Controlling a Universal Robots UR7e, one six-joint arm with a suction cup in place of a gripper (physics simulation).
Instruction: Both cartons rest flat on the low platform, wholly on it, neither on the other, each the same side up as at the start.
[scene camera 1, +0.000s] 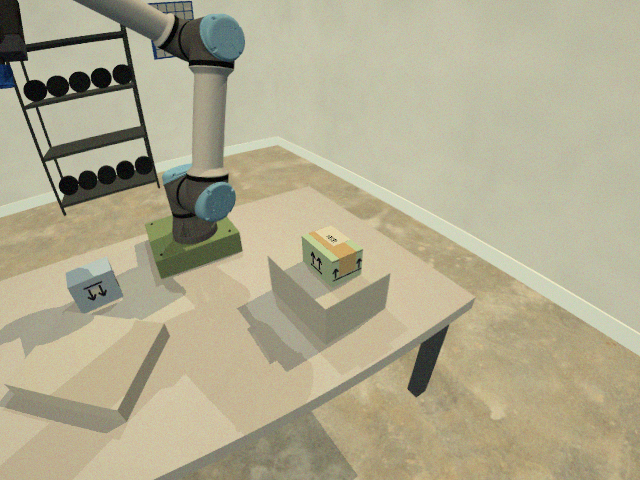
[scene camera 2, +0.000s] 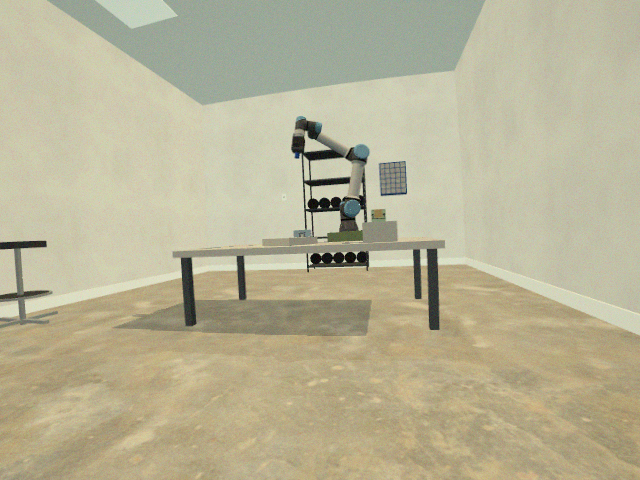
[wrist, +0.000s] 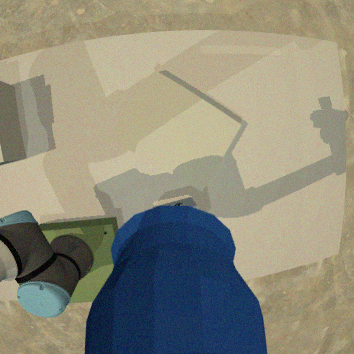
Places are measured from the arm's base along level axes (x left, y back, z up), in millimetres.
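Where they show: hand at its tool point: (scene camera 1: 4, 86) (scene camera 2: 297, 157) (wrist: 173, 259); arm's base at its link origin: (scene camera 1: 195, 231) (scene camera 2: 348, 231) (wrist: 70, 255).
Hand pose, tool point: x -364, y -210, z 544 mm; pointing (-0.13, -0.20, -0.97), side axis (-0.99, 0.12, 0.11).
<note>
Each offset is from my tool point to the centre of the thing.
A blue-grey carton @(dz -566, dx +3, dy +203 mm) (scene camera 1: 97, 290) (scene camera 2: 301, 233) rests on the table beside the low platform, with its printed arrows pointing down. In the wrist view my cup hides most of it. A green carton @(dz -459, dx +504, dy -285 mm) (scene camera 1: 319, 260) (scene camera 2: 378, 214) with orange tape and upward arrows rests on a taller grey block @(dz -556, dx +505, dy -268 mm) (scene camera 1: 356, 308) (scene camera 2: 379, 232) (wrist: 10, 125). The low platform @(dz -592, dx -78, dy -55 mm) (scene camera 1: 77, 369) (scene camera 2: 277, 241) (wrist: 185, 122) is a pale slab bearing neither carton. My suction gripper (scene camera 1: 6, 76) (scene camera 2: 296, 155) (wrist: 174, 212) is open, high above the table and apart from both cartons.
The arm's green base (scene camera 1: 199, 256) (scene camera 2: 344, 236) (wrist: 102, 270) stands on the table (scene camera 1: 248, 397) (scene camera 2: 310, 250) between the blue-grey carton and the taller block. A black rack (scene camera 1: 93, 142) stands behind the table. A stool (scene camera 2: 19, 279) is at the left in scene camera 2.
</note>
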